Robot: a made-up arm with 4 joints.
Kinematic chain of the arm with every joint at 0, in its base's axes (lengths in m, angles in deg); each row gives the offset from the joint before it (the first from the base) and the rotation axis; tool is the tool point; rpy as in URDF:
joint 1: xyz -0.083 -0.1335 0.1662 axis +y
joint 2: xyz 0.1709 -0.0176 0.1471 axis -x
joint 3: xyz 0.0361 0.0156 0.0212 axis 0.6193 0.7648 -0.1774
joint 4: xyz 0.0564 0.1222 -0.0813 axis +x
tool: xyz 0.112 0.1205 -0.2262 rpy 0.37 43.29 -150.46
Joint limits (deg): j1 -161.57..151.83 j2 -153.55..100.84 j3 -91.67..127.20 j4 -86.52..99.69
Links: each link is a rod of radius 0.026 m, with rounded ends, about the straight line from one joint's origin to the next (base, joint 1, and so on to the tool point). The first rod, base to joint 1, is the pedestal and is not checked.
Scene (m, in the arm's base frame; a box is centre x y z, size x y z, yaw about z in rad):
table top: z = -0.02
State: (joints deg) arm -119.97 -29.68 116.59 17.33
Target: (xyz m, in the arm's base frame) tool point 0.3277 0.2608 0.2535
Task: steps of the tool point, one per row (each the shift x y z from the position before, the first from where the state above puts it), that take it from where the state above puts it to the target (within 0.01 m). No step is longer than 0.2 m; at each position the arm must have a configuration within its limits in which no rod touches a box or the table.
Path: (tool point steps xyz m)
1: 0.0625 0.0221 0.1452
2: 0.1003 0.0194 0.1189
3: 0.1283 0.0165 0.0829
4: 0.1446 0.0135 0.0407
5: 0.1475 0.0103 -0.0039
6: 0.1372 0.0072 -0.0471
7: 0.1148 0.0040 -0.0847
8: 0.0827 0.0008 -0.1137
9: 0.0438 -0.0024 -0.1317

